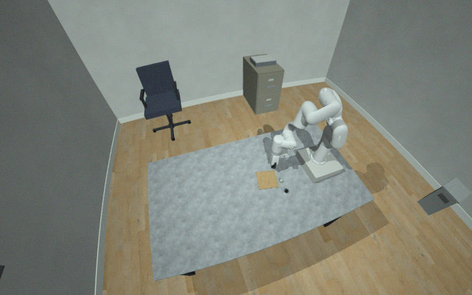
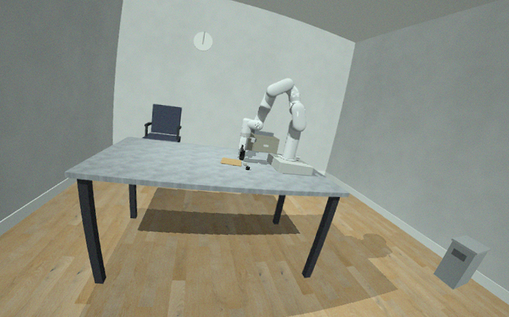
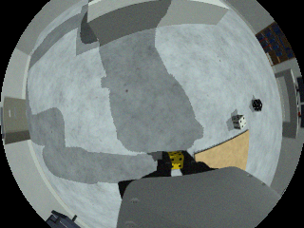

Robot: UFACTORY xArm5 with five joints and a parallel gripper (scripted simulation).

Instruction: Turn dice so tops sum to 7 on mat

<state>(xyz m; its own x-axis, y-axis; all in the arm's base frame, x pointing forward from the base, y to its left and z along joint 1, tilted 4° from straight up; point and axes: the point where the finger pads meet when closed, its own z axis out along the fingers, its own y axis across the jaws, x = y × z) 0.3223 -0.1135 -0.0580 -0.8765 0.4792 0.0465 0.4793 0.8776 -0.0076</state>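
Now: the yellow die 10 mm below my hand. Also, from my hand: white die (10 mm ahead, 130 mm to the left, 10 mm below); then black die (20 mm ahead, 220 mm to the left, 10 mm below); then tan mat (100 mm ahead, 80 mm to the left, 20 mm below).
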